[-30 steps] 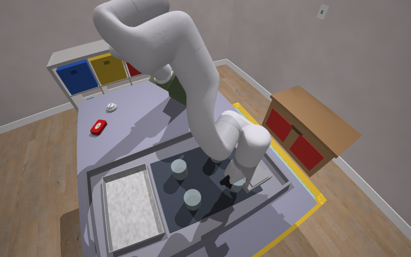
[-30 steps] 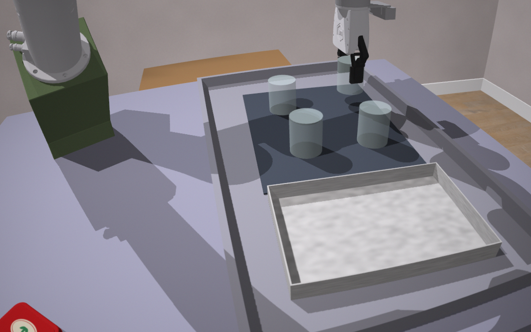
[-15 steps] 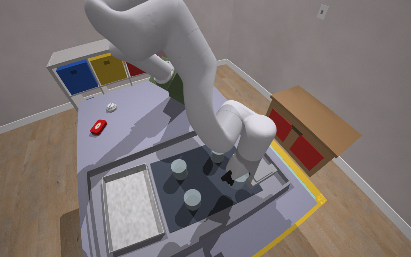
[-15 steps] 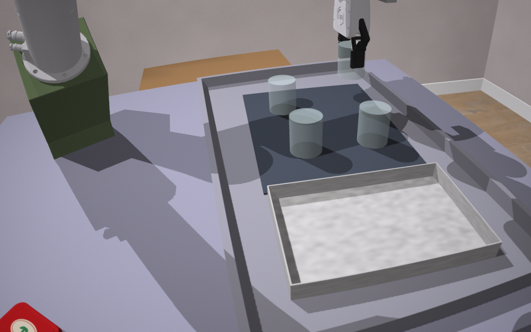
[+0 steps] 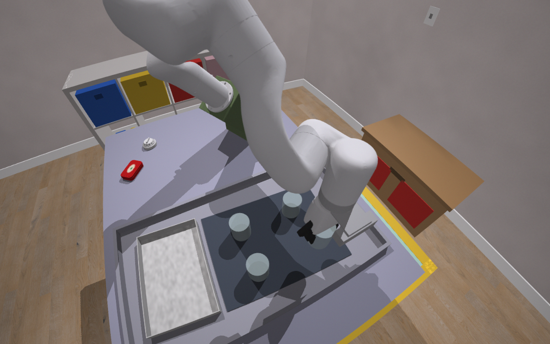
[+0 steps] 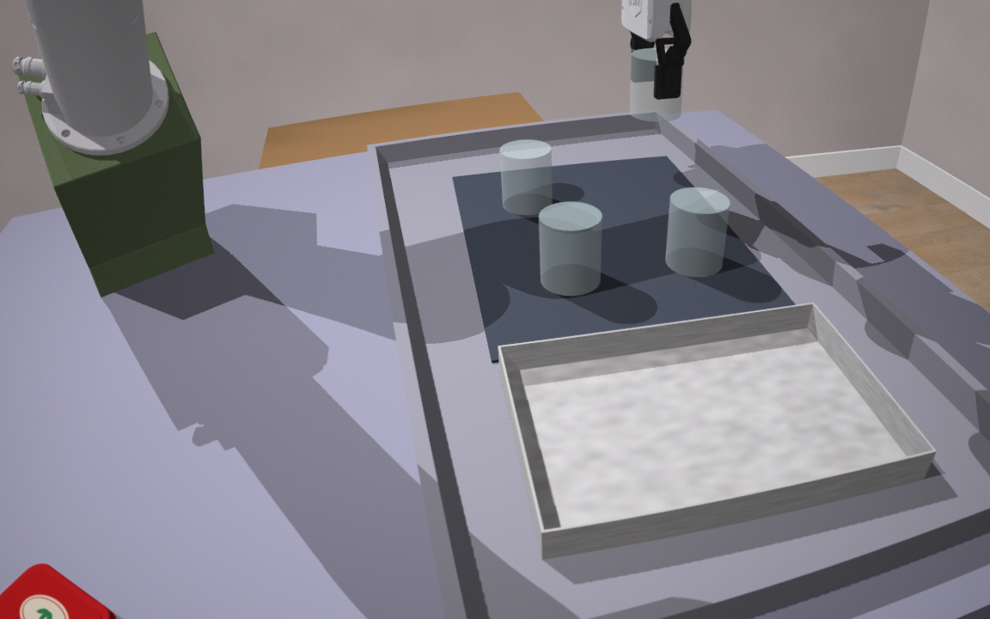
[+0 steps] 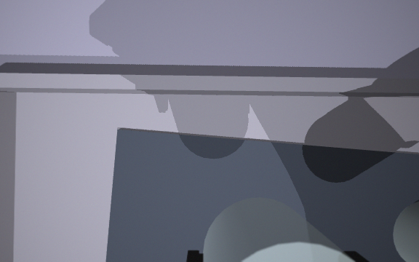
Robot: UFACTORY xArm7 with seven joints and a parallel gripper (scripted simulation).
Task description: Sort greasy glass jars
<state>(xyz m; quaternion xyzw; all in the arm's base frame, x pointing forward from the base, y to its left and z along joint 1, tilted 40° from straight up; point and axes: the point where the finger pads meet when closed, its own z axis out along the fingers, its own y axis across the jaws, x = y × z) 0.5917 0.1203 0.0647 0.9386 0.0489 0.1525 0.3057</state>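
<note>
Right now the grey tray is 400 mm to the right of my hand, 150 mm below it and 120 mm behind it. From my hand the other things lie so: dark drying mat 160 mm below, 100 mm behind, 80 mm to the right; red device 620 mm behind, 500 mm to the right, 140 mm below; white timer 750 mm behind, 400 mm to the right, 150 mm below.
</note>
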